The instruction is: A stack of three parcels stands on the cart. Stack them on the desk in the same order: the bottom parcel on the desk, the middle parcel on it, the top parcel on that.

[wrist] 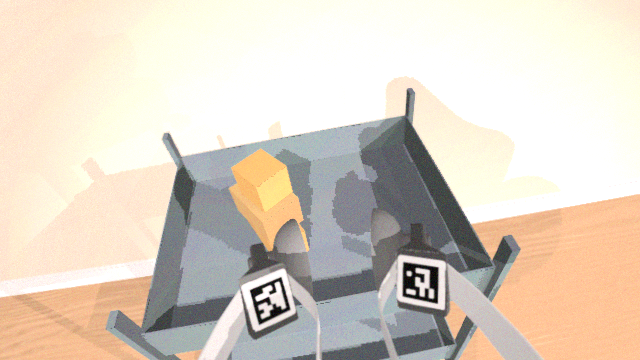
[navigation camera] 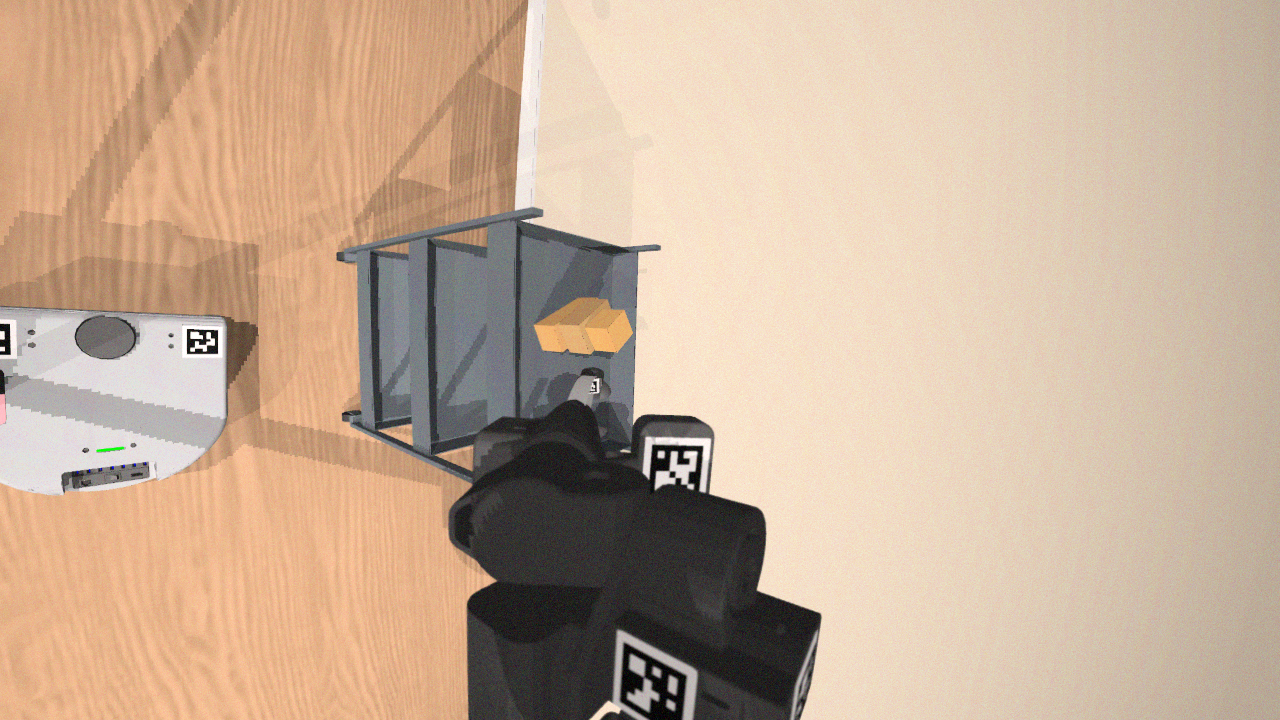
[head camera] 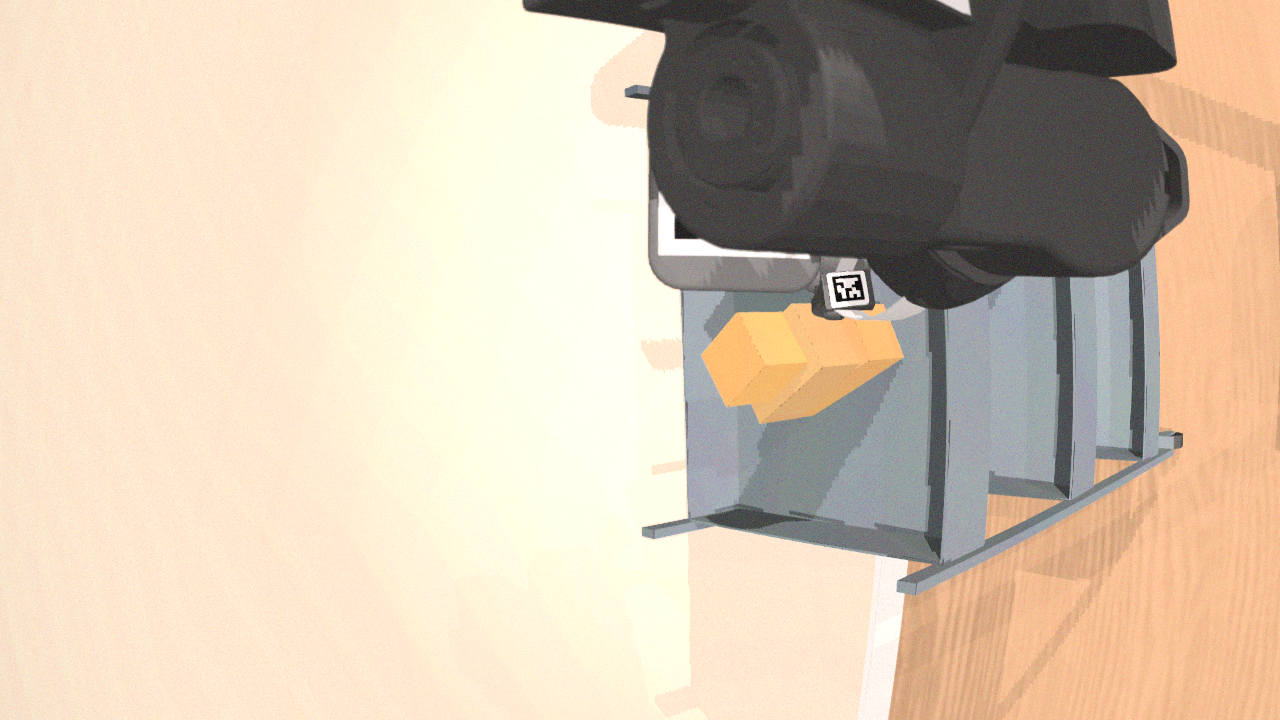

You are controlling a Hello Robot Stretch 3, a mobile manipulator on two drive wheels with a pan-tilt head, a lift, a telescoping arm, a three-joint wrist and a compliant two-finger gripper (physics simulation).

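Frame: origin at the robot's base, x ahead, y left, z up, level; centimetres.
Seen in the pictures: gripper, fingertip midpoint: (wrist: 337, 241) (navigation camera: 592, 406); robot's base, origin of the base link: (navigation camera: 107, 335).
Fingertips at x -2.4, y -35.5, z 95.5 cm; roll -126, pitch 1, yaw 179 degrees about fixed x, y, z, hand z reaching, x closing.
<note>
Pixels of each thing's top centre, then the offset from my fingertips to it. Level surfaces: height alone.
- top parcel, middle of its top: (head camera: 731, 360) (wrist: 258, 166) (navigation camera: 620, 331) dx +8.6, dy -23.2, dz -14.0 cm
- middle parcel, middle of its top: (head camera: 776, 365) (wrist: 262, 192) (navigation camera: 599, 326) dx +9.3, dy -23.3, dz -19.0 cm
- bottom parcel, middle of its top: (head camera: 810, 364) (navigation camera: 580, 323) dx +9.6, dy -23.9, dz -24.0 cm
- wooden floor, its level: dz -95.5 cm
Three orange-yellow parcels stand stacked on the grey cart's (head camera: 966, 429) (navigation camera: 503, 340) (wrist: 440, 195) top shelf: the top parcel (head camera: 774, 340) (navigation camera: 611, 331) (wrist: 260, 175), the middle parcel (head camera: 827, 340) (navigation camera: 578, 333) (wrist: 275, 215) and the bottom parcel (head camera: 881, 340) (navigation camera: 549, 336). The upper parcels are turned and offset slightly. My gripper (wrist: 337, 241) is open and empty, above the top shelf and to the right of the stack in the wrist view; its left finger covers part of the lower parcels there. In the head view the wrist hides most of the gripper. The desk does not show.
A pale wall (head camera: 358, 358) (navigation camera: 939, 358) (wrist: 300, 60) stands behind the cart, with a white baseboard (head camera: 881, 635) (navigation camera: 529, 116) along the wooden floor (head camera: 1074, 626) (navigation camera: 313, 555) (wrist: 575, 280). The cart has raised shelf rims and corner posts. My base (navigation camera: 152, 402) is at the left of the navigation view.
</note>
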